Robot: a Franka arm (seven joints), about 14 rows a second.
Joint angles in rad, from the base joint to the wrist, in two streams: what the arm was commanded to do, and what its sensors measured. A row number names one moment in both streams.
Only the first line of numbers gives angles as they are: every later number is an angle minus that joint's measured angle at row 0.
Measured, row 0: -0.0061 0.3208 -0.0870 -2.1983 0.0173 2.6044 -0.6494
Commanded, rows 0 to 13: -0.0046 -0.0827 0.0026 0.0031 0.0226 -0.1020 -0.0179; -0.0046 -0.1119 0.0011 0.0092 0.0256 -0.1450 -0.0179; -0.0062 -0.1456 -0.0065 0.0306 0.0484 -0.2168 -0.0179; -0.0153 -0.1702 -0.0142 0.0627 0.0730 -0.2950 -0.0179; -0.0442 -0.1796 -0.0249 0.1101 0.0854 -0.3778 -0.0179; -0.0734 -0.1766 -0.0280 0.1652 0.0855 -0.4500 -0.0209; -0.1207 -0.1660 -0.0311 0.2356 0.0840 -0.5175 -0.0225; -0.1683 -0.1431 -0.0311 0.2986 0.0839 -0.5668 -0.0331; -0.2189 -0.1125 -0.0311 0.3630 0.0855 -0.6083 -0.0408; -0.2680 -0.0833 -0.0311 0.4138 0.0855 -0.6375 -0.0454; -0.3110 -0.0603 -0.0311 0.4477 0.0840 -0.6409 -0.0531; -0.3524 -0.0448 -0.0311 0.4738 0.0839 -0.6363 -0.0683; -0.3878 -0.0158 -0.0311 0.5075 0.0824 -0.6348 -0.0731; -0.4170 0.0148 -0.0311 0.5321 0.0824 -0.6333 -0.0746
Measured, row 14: -0.3658 -0.0665 -0.0427 0.4372 0.0672 -0.6073 -0.0588
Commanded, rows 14 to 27: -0.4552 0.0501 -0.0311 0.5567 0.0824 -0.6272 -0.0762; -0.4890 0.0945 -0.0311 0.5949 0.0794 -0.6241 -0.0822; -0.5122 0.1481 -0.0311 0.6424 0.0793 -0.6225 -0.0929; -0.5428 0.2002 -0.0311 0.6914 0.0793 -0.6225 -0.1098; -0.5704 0.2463 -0.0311 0.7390 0.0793 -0.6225 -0.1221; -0.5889 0.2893 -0.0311 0.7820 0.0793 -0.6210 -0.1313; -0.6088 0.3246 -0.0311 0.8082 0.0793 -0.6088 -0.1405; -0.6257 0.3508 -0.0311 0.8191 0.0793 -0.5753 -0.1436; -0.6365 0.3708 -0.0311 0.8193 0.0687 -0.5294 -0.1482; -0.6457 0.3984 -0.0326 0.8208 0.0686 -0.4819 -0.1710; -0.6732 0.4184 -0.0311 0.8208 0.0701 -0.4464 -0.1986; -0.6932 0.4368 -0.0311 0.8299 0.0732 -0.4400 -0.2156; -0.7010 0.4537 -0.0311 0.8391 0.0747 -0.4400 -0.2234; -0.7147 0.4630 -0.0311 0.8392 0.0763 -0.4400 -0.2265
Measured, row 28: -0.6823 0.4302 -0.0428 0.7921 0.0671 -0.4338 -0.1955
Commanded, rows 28 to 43: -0.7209 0.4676 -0.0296 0.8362 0.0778 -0.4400 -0.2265; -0.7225 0.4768 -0.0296 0.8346 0.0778 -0.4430 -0.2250; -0.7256 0.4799 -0.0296 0.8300 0.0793 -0.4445 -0.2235; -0.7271 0.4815 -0.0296 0.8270 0.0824 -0.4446 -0.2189; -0.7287 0.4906 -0.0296 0.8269 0.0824 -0.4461 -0.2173; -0.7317 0.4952 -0.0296 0.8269 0.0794 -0.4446 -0.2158; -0.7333 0.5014 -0.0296 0.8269 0.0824 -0.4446 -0.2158; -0.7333 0.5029 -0.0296 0.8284 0.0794 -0.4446 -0.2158; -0.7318 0.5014 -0.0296 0.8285 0.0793 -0.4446 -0.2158; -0.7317 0.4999 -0.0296 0.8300 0.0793 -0.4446 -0.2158; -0.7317 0.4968 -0.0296 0.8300 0.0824 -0.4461 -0.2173; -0.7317 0.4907 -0.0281 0.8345 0.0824 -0.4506 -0.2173; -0.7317 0.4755 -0.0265 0.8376 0.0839 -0.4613 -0.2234; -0.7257 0.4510 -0.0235 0.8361 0.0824 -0.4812 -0.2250; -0.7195 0.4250 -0.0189 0.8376 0.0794 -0.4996 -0.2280; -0.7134 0.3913 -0.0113 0.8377 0.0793 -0.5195 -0.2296
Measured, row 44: -0.7149 0.4639 -0.0297 0.8427 0.0698 -0.4645 -0.2076
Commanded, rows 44 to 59: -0.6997 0.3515 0.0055 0.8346 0.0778 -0.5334 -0.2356; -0.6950 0.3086 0.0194 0.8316 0.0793 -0.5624 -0.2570; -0.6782 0.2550 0.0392 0.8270 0.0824 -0.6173 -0.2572; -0.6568 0.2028 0.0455 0.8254 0.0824 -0.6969 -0.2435; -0.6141 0.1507 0.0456 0.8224 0.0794 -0.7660 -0.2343; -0.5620 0.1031 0.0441 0.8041 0.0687 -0.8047 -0.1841; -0.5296 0.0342 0.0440 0.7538 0.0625 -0.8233 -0.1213; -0.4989 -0.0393 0.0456 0.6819 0.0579 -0.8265 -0.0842; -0.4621 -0.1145 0.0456 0.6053 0.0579 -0.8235 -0.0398; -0.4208 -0.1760 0.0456 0.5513 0.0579 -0.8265 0.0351; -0.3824 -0.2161 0.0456 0.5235 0.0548 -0.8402 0.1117; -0.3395 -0.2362 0.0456 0.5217 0.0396 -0.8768 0.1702; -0.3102 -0.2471 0.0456 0.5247 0.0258 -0.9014 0.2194; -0.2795 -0.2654 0.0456 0.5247 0.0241 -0.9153 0.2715; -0.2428 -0.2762 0.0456 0.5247 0.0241 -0.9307 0.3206; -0.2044 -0.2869 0.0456 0.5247 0.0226 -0.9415 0.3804
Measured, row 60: -0.2672 -0.2485 0.0589 0.5513 0.0385 -0.9229 0.2872
